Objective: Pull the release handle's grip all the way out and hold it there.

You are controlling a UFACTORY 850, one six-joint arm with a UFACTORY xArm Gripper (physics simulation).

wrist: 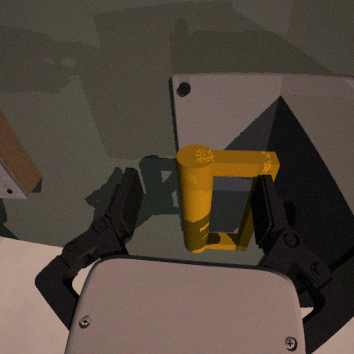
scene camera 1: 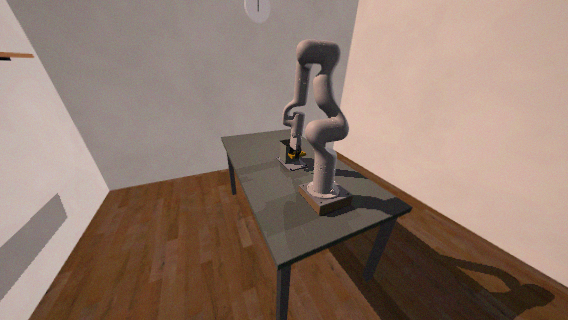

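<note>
The release handle's yellow grip (wrist: 194,200) is an upright cylinder joined by two arms to a rear bar; some of the yellow handle (scene camera 1: 302,154) also shows in the scene view. My gripper (wrist: 196,182) (scene camera 1: 295,153) is open, with its fingers wide on either side of the grip. In the wrist view the left finger stands well apart from the cylinder, and the right finger overlaps the handle's rear bar. Gaps show between the cylinder and both fingers. Whether the right finger touches the rear bar I cannot tell.
The handle's dark housing (wrist: 312,185) stands beside the right finger on a light grey base plate (wrist: 225,107) (scene camera 1: 294,167) with a bolt at its corner. The robot's wood-sided base block (wrist: 17,155) (scene camera 1: 320,206) stands on the dark table (scene camera 1: 270,215).
</note>
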